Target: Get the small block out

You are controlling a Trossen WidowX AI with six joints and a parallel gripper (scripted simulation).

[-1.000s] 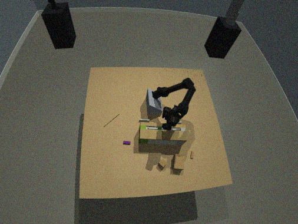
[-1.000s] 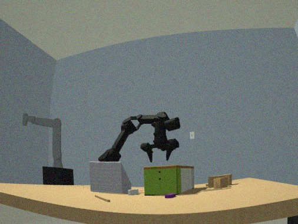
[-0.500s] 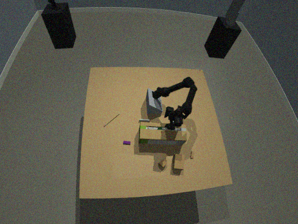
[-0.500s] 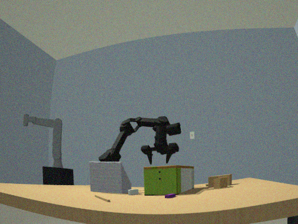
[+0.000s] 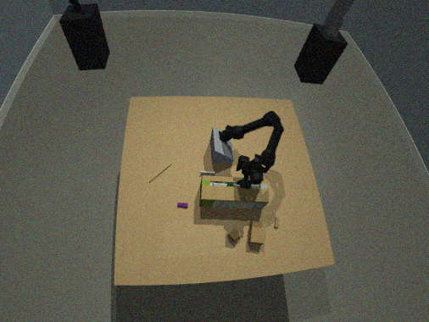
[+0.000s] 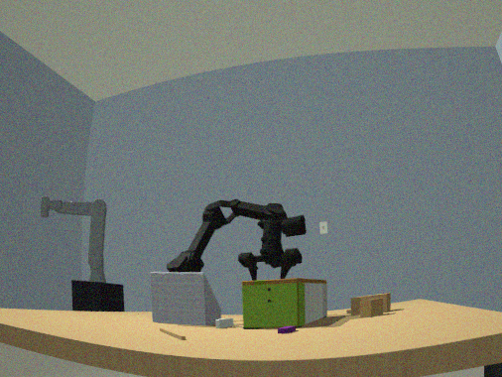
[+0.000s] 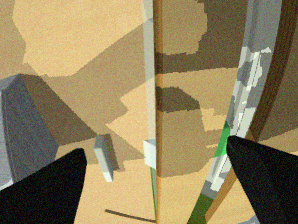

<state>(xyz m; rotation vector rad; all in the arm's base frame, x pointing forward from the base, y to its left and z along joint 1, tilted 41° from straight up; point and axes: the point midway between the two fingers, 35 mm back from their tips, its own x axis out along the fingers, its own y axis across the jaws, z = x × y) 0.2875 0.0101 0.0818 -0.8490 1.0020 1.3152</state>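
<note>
Right now the box is 3 cm ahead of my gripper tip, 1 cm to the right of it and 6 cm below it. The rest, counted from my gripper tip: thin stick: 11 cm behind, 44 cm to the right, 12 cm below; green block: 4 cm ahead, 4 cm to the right, 4 cm below.
</note>
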